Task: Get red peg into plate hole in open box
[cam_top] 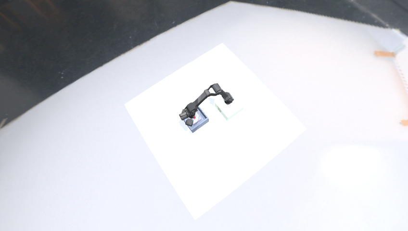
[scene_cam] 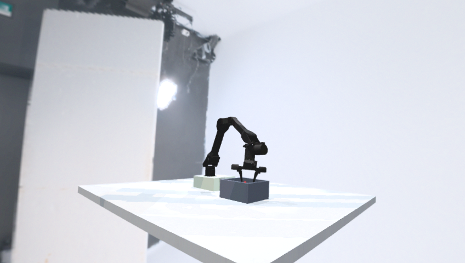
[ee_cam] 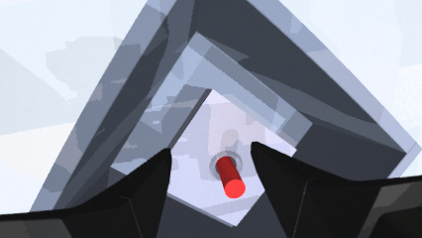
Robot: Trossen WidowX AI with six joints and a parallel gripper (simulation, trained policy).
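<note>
Right now my gripper tip is 3 cm above the red peg, 2 cm past it and 1 cm to the right of it. Also, from my gripper tip: grey-blue box: 5 cm below, 2 cm behind, 1 cm to the left.
</note>
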